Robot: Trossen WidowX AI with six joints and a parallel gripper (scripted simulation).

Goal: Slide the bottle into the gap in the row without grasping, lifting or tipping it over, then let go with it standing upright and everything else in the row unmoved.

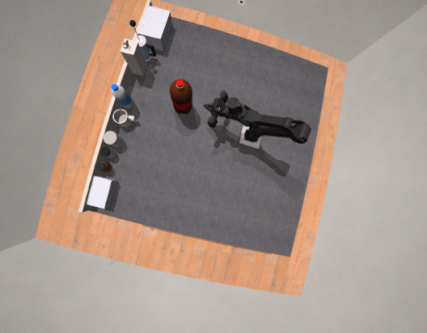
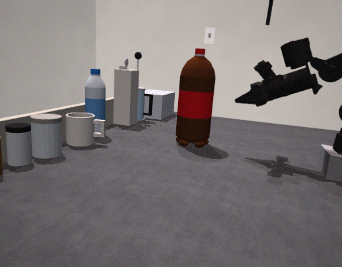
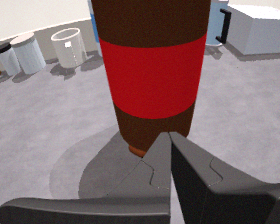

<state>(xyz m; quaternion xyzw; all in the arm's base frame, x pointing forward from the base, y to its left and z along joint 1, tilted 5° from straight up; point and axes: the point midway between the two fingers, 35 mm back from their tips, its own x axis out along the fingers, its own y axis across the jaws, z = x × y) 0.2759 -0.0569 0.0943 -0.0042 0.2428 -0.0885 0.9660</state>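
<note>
The brown cola bottle lies 16 cm ahead of my hand, 2 cm to the right of it and 2 cm below it. From my hand the other things lie so: white microwave-like box: 44 cm to the right, 43 cm ahead, 11 cm below; then blue-capped water bottle: 48 cm ahead, 7 cm below, 4 cm to the left; then blue pitcher: 45 cm ahead, 28 cm to the right, 3 cm below.
</note>
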